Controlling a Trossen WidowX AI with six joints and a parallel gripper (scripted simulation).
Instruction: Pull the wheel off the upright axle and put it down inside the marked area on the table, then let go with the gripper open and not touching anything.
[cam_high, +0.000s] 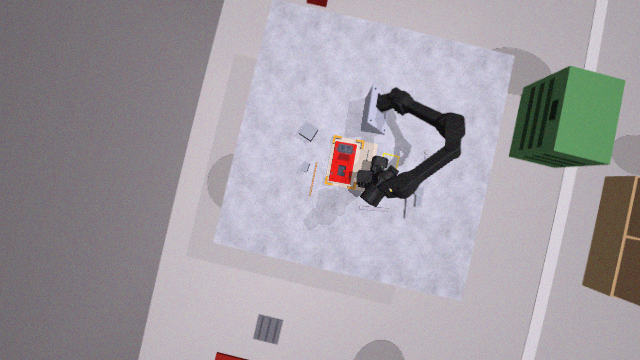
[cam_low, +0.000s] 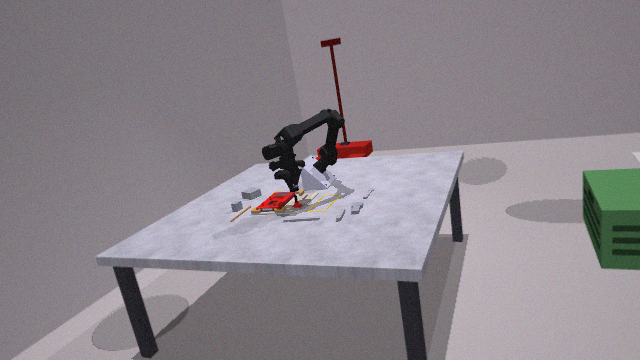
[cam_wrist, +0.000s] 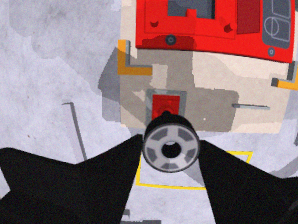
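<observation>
The black axle is 60 mm below my gripper tip. Also, from my gripper tip: wheel right at my gripper tip.
</observation>
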